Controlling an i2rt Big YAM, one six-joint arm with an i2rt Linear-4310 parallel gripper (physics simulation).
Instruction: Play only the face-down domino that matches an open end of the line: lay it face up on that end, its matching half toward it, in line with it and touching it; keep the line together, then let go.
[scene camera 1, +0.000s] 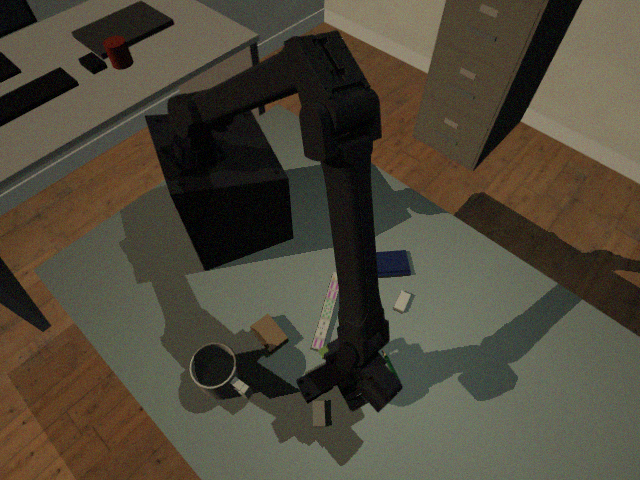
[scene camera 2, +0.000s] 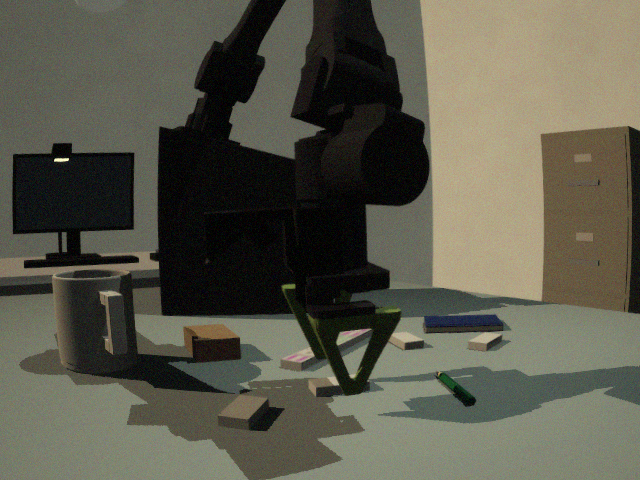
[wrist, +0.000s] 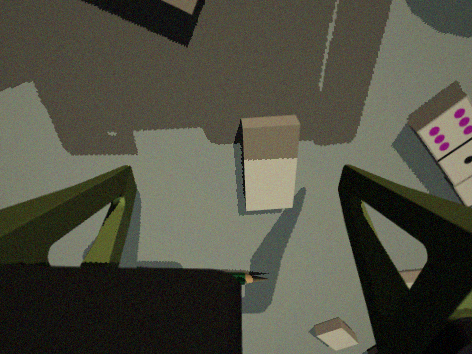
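Seen in the pictures: gripper, fingertip midpoint: (scene camera 2: 336, 375) (wrist: 237, 176); arm's base, link origin: (scene camera 1: 193, 156) (scene camera 2: 203, 143).
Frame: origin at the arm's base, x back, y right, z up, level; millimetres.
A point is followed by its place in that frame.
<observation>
A face-down domino (scene camera 2: 321, 386) @[y 40, x -520, z -286 mm] (wrist: 270, 170) @[y 19, x -513, z -286 mm] lies flat between and a little ahead of the open fingertips in the wrist view. My gripper (scene camera 2: 337, 373) @[y 29, x -528, z -274 mm] (wrist: 237, 176) @[y 29, x -528, z -274 mm] is open and empty, its fingers low on either side of that domino. The face-up line (scene camera 1: 324, 317) (scene camera 2: 299, 358) @[y 15, x -425, z -286 mm] (wrist: 450, 137) @[y 13, x -423, z -286 mm] lies to the right in the wrist view; its near end shows six magenta pips, and the arm hides its far end in scene camera 1. Other face-down dominoes are one near the front (scene camera 1: 319, 413) @[y 121, x -539, z -286 mm] (scene camera 2: 244, 410) @[y 124, x -546, z -286 mm], one behind the gripper (scene camera 2: 406, 341), and one farther right (scene camera 1: 402, 301) @[y -210, x -487, z -285 mm] (scene camera 2: 484, 341) @[y -197, x -497, z -286 mm].
A grey mug (scene camera 1: 199, 384) @[y 273, x -347, z -193 mm] (scene camera 2: 93, 330) @[y 234, x -380, z -247 mm] and a brown box (scene camera 1: 268, 332) @[y 88, x -328, z -270 mm] (scene camera 2: 216, 346) @[y 91, x -368, z -278 mm] stand left of the line. A green pencil (scene camera 1: 388, 363) @[y -70, x -567, z -289 mm] (scene camera 2: 454, 388) @[y -60, x -589, z -290 mm] (wrist: 240, 278) @[y -75, x -552, z -290 mm] lies right of the gripper. A blue book (scene camera 1: 393, 263) @[y -276, x -398, z -286 mm] (scene camera 2: 462, 322) @[y -254, x -397, z -286 mm] lies toward the back.
</observation>
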